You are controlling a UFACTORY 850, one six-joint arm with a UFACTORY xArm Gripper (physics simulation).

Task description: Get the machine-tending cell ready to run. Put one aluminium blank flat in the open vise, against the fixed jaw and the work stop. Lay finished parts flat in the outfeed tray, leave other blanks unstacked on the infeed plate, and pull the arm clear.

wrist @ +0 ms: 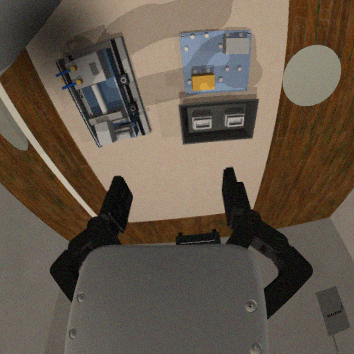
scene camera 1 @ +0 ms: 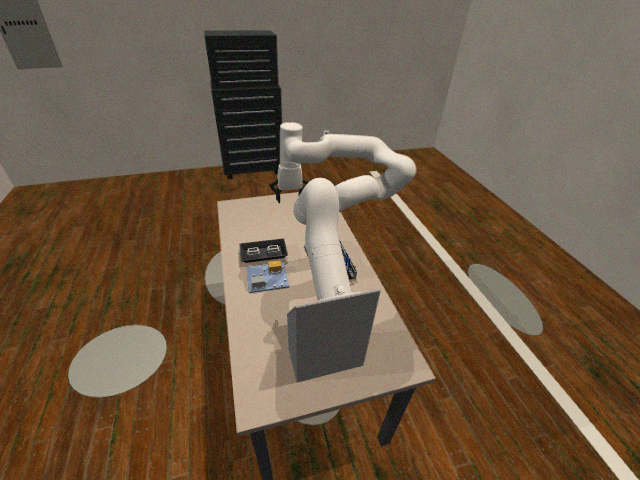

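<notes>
My open, empty gripper (scene camera 1: 290,196) (wrist: 174,176) points down, high above the table beyond the tray. The vise (wrist: 142,111) stands at upper left in the wrist view; the arm mostly hides it in the scene view. I cannot tell whether a blank lies between its jaws. The blue infeed plate (scene camera 1: 272,279) (wrist: 232,82) has small pins, a grey blank (scene camera 1: 257,282) (wrist: 236,45) and an orange block (scene camera 1: 274,266) (wrist: 203,81), set apart. The black outfeed tray (scene camera 1: 263,258) (wrist: 218,140) holds two pale finished parts with pockets, one (wrist: 202,123) beside the other (wrist: 234,120), apart and apparently flat.
A large grey panel box (scene camera 1: 330,335) stands on the table (scene camera 1: 263,397) near the arm's base. The arm (scene camera 1: 323,232) reaches over the table's right side. A dark drawer cabinet (scene camera 1: 248,131) stands by the back wall, beyond the table's far edge.
</notes>
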